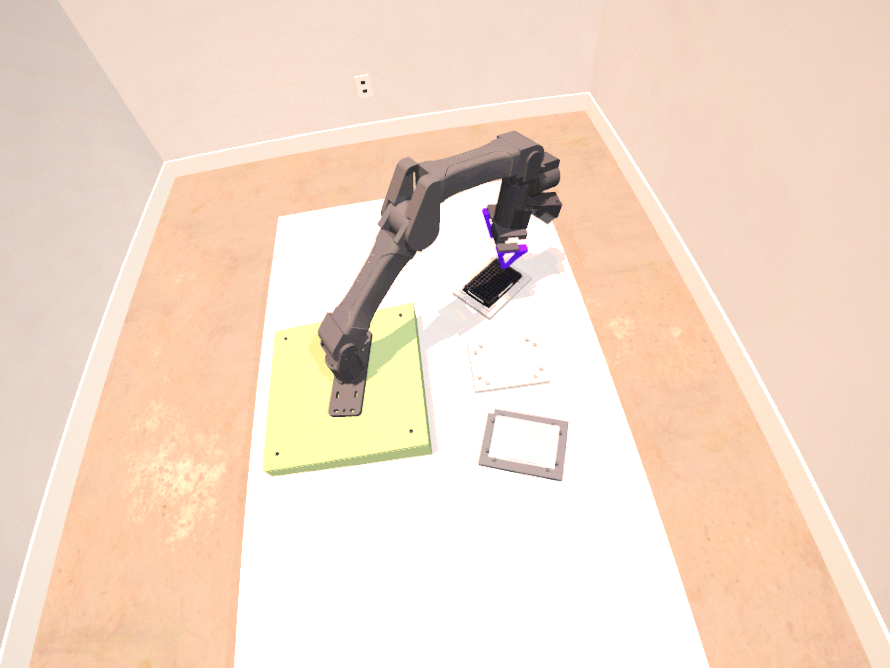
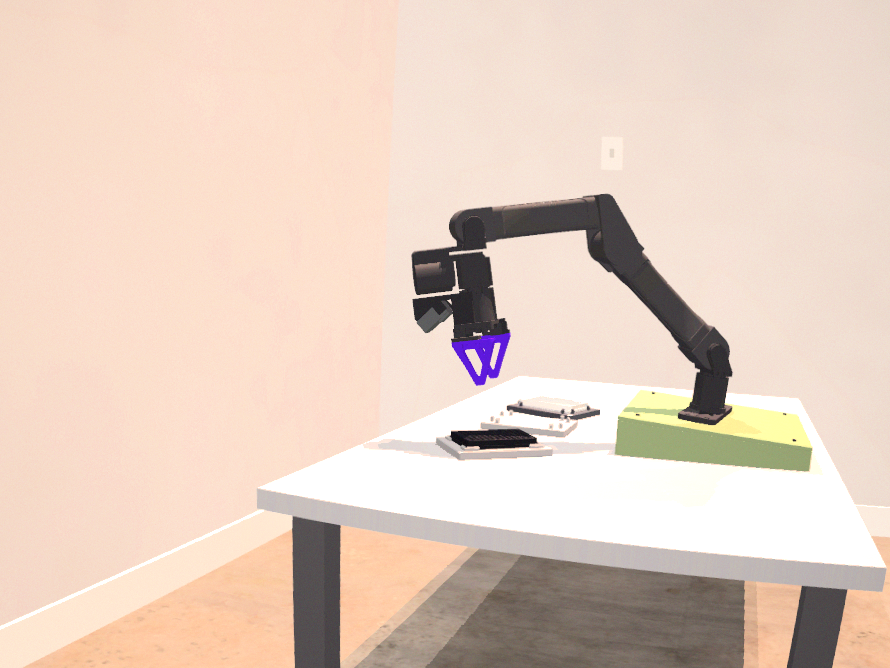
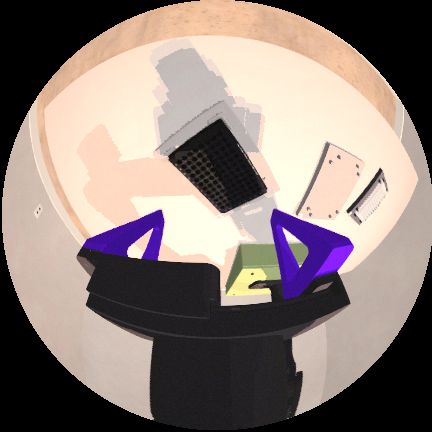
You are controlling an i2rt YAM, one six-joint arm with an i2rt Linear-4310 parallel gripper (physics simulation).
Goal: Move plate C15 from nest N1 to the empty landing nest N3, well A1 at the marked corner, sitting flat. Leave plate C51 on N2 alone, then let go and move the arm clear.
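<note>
A black well plate lies on a light grey nest, turned at an angle on the table. A white well plate lies on a dark grey nest. Between them is an empty white nest with small pegs. No plate or nest labels can be read, nor the A1 corner mark. My gripper is open and empty, pointing down above the black plate, clearly apart from it.
The arm stands on a thick yellow-green base block, beside the nests. The white table has its edge beyond the nests. Walls stand around the table.
</note>
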